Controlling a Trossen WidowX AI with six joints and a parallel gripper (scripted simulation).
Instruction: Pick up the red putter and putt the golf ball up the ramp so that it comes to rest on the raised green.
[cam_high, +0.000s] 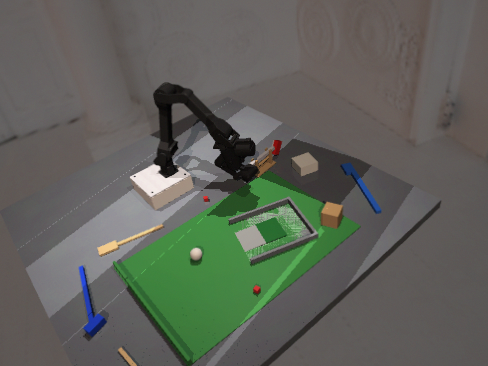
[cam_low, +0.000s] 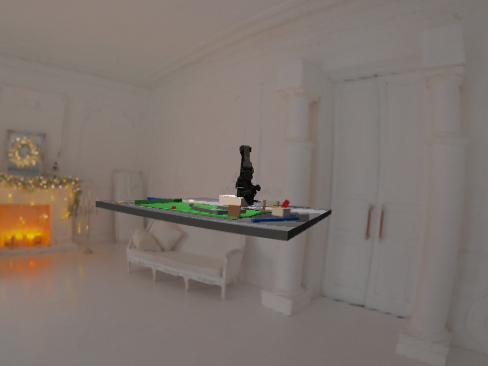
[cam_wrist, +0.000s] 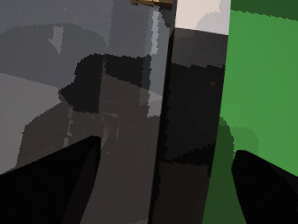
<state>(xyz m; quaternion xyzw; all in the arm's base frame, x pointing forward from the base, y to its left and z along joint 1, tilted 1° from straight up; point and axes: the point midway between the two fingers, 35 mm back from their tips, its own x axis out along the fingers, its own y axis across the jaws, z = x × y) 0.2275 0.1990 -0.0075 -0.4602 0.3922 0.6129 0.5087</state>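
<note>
Now: gripper tip 2 cm past the wooden stand and 13 cm to the right of it. The rest, counted from my gripper tip: green mat: 25 cm ahead, 22 cm to the right, 3 cm below; then white golf ball: 20 cm ahead, 35 cm to the right, 1 cm below; then brown block: 40 cm ahead, 10 cm to the left.
</note>
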